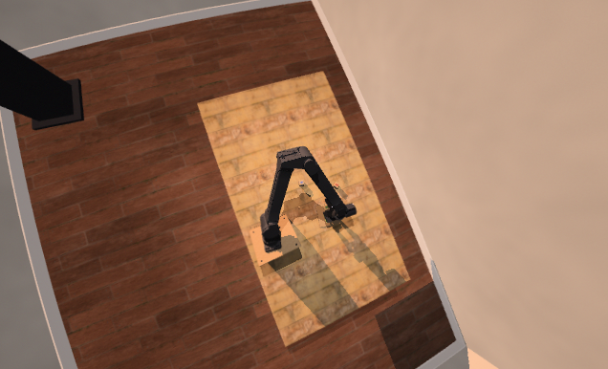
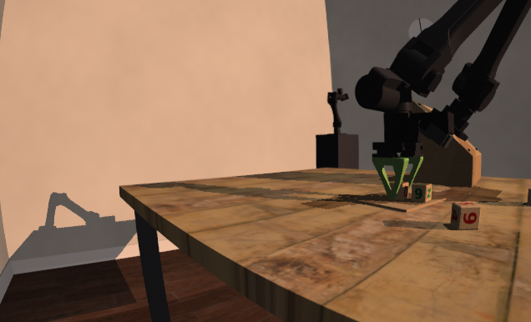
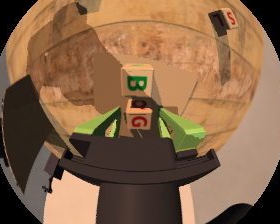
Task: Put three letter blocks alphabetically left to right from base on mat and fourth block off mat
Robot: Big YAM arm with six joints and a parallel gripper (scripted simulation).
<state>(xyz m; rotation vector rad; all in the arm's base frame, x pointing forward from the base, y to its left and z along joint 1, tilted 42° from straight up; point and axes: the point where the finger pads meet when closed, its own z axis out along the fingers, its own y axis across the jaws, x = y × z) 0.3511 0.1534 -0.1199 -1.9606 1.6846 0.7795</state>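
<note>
Right now my hand is 1 cm above the thin brown mat. From my hand the other things lie so: block (5 cm to the left, 1 cm behind).
</note>
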